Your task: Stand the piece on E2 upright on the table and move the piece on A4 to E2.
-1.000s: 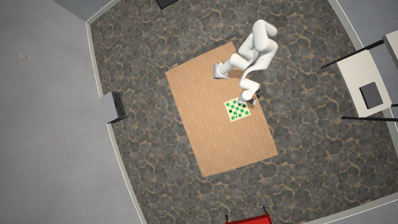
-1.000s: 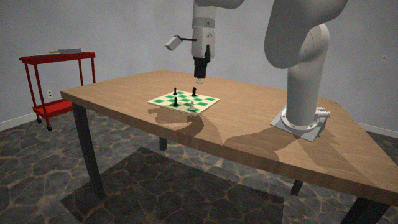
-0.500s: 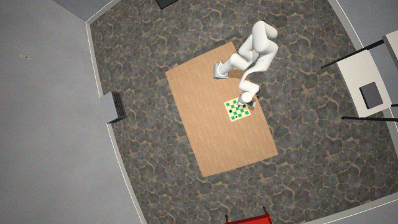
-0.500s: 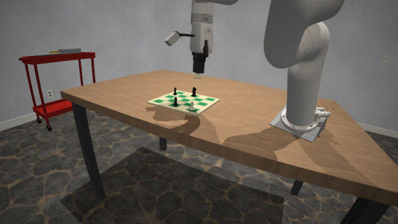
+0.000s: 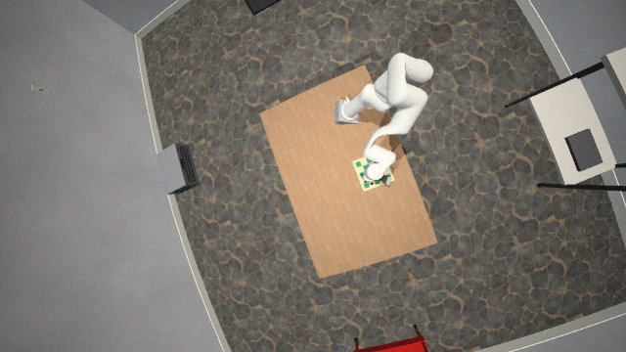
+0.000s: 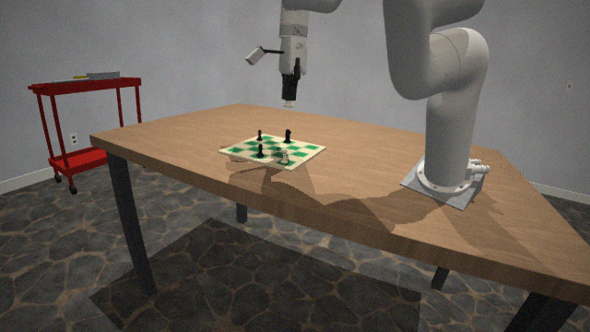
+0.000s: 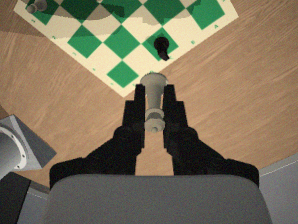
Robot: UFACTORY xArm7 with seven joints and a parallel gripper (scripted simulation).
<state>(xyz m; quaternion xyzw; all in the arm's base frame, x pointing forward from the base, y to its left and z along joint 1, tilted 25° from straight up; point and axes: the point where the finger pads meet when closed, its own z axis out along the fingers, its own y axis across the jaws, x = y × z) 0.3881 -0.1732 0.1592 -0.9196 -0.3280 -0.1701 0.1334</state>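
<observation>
Right now the black piece is 20 mm to the right of my hand and 130 mm below it. The rest, counted from my hand: white pawn: 60 mm behind, 150 mm to the left, 140 mm below; cream chessboard: 10 mm ahead, 60 mm to the left, 150 mm below; white piece: 10 mm below.
</observation>
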